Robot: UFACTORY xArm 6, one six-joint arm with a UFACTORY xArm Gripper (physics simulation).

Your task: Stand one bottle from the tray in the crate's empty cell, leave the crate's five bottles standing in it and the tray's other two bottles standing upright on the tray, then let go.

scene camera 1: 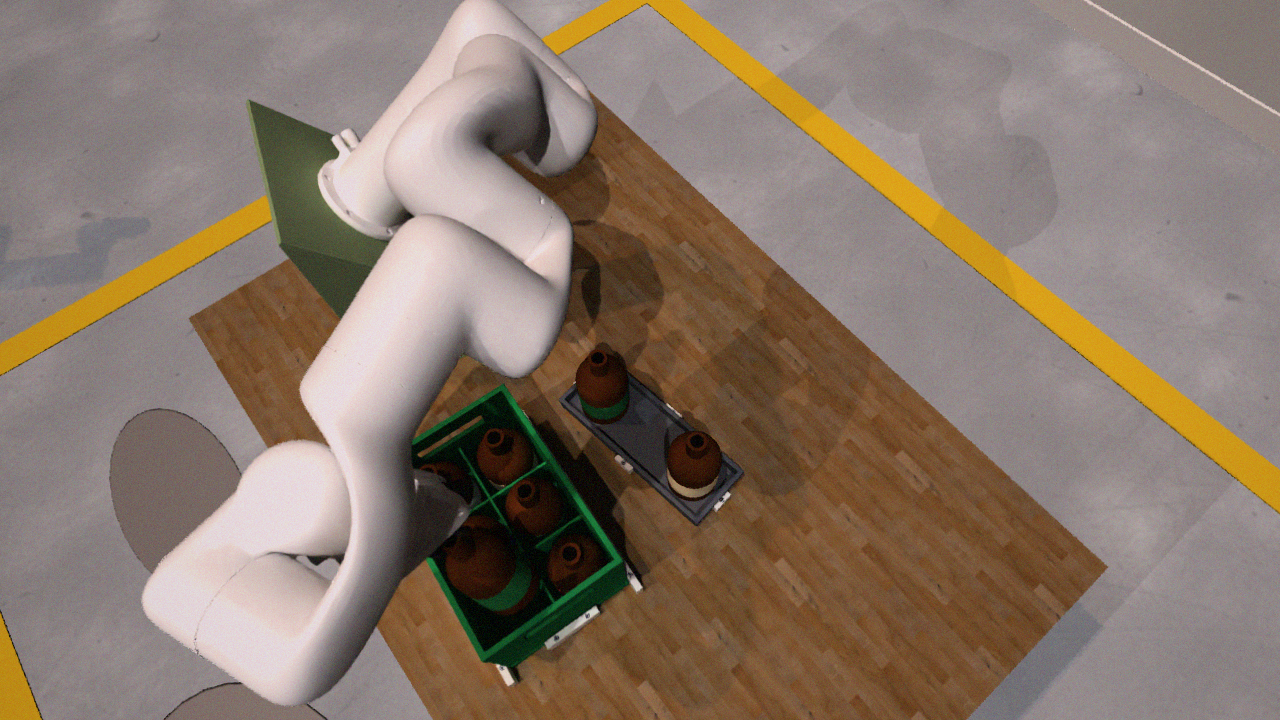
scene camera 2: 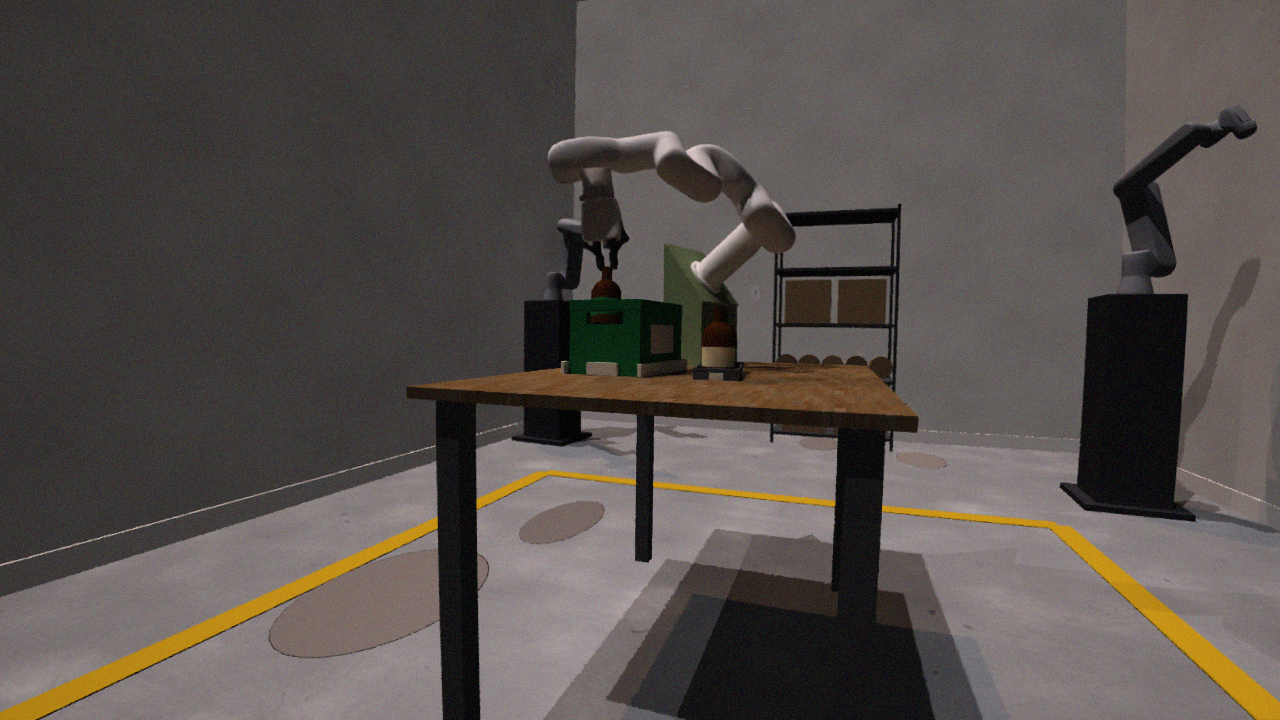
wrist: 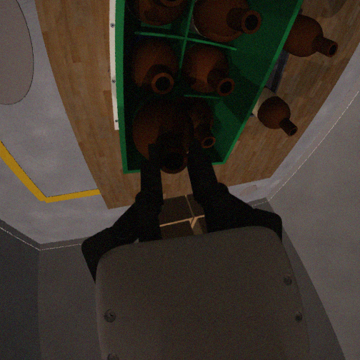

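My gripper is shut on the neck of a brown bottle with a green label. The bottle looks about upright, its lower part inside a corner cell of the green crate, its shoulder above the rim. Its base is hidden. Other brown bottles stand in the crate's other cells, such as one beside it. On the dark tray, a green-labelled bottle and a cream-labelled bottle stand upright.
The crate and tray are on a wooden table, with a narrow gap between them. Light blocks sit at the crate's base. The green mount of the arm is at the table's far edge.
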